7 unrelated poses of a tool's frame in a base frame.
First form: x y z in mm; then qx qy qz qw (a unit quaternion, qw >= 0).
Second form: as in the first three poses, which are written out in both.
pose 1, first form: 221.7 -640.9 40.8 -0.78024 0.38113 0.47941 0.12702
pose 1, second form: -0.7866 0.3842 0.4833 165.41 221.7 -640.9 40.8
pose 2, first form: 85.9 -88.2 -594.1 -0.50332 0.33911 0.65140 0.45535
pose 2, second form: -0.5653 0.3809 0.7317 125.82 85.9 -88.2 -594.1
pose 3, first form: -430.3 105.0 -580.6 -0.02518 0.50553 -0.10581 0.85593
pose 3, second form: -0.0487 0.9776 -0.2046 62.28 -430.3 105.0 -580.6
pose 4, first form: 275.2 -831.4 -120.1 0.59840 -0.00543 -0.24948 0.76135
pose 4, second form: 0.9230 -0.0084 -0.3848 80.83 275.2 -831.4 -120.1
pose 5, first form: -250.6 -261.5 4.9 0.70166 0.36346 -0.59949 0.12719
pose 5, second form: 0.7074 0.3664 -0.6044 165.39 -250.6 -261.5 4.9
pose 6, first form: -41.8 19.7 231.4 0.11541 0.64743 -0.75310 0.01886
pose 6, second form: 0.1154 0.6475 -0.7532 177.84 -41.8 19.7 231.4
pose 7, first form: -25.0 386.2 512.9 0.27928 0.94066 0.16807 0.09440
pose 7, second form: 0.2805 0.9449 0.1688 169.17 -25.0 386.2 512.9
